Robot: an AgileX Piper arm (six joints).
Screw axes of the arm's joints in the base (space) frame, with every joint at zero. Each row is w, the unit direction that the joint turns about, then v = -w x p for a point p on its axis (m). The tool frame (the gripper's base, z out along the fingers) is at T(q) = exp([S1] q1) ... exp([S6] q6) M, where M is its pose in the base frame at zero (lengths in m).
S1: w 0 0 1 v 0 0 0
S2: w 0 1 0 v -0.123 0 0
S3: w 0 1 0 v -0.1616 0 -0.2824
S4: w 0.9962 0 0.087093 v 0 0.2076 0
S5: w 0 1 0 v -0.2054 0 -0.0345
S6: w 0.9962 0 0.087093 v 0 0.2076 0
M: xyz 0.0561 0 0.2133 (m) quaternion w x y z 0.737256 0 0.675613 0
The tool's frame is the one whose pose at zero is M.
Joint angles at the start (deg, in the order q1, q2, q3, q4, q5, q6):
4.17, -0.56, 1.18, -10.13, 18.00, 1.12
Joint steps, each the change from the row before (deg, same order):
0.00, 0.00, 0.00, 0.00, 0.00, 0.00
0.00, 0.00, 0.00, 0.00, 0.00, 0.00
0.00, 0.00, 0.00, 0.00, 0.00, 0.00
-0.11, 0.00, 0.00, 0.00, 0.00, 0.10
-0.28, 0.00, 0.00, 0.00, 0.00, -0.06
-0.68, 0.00, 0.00, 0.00, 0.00, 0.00
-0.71, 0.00, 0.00, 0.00, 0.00, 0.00
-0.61, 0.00, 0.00, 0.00, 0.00, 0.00
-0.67, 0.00, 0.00, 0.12, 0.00, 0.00
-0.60, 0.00, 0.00, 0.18, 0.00, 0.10
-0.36, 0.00, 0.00, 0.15, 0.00, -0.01
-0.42, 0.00, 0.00, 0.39, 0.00, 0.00
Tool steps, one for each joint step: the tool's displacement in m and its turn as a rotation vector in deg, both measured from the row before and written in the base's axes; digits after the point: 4 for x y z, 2 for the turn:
0.0000, 0.0000, 0.0000, 0.00, 0.00, 0.00
0.0000, 0.0000, 0.0000, 0.00, 0.00, 0.00
0.0000, 0.0000, 0.0000, 0.00, 0.00, 0.00
0.0000, -0.0001, 0.0000, 0.10, 0.00, -0.13
0.0000, -0.0003, 0.0000, -0.06, 0.00, -0.27
0.0000, -0.0006, 0.0000, 0.00, 0.00, -0.68
0.0000, -0.0007, 0.0000, 0.00, 0.00, -0.71
0.0000, -0.0006, 0.0000, 0.00, 0.00, -0.61
0.0000, -0.0006, 0.0000, 0.12, 0.00, -0.66
0.0000, -0.0005, 0.0000, 0.28, 0.00, -0.61
0.0000, -0.0003, 0.0000, 0.14, 0.00, -0.35
0.0000, -0.0002, 0.0000, 0.39, 0.00, -0.39

